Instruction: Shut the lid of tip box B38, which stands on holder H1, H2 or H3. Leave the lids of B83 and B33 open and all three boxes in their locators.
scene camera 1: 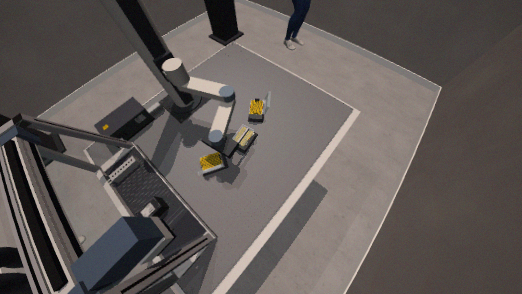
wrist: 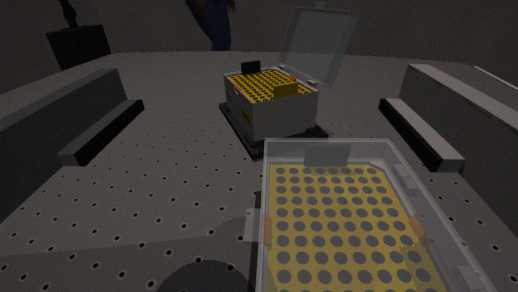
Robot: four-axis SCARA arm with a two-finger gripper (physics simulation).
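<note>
The middle box has its clear lid lying over its yellow rack, down on or very near the rim. A far box sits in a dark locator, and its clear lid stands open. A third box shows a bright, uncovered yellow rack, with a pale strip along its lower edge. The box labels cannot be read. My gripper is open and empty, close beside the middle box, whose near part runs out of the wrist view.
The boxes stand on a grey perforated table. A dark control box is beside the arm's base. A framed tray station with a blue block is at lower left. A person stands beyond the table.
</note>
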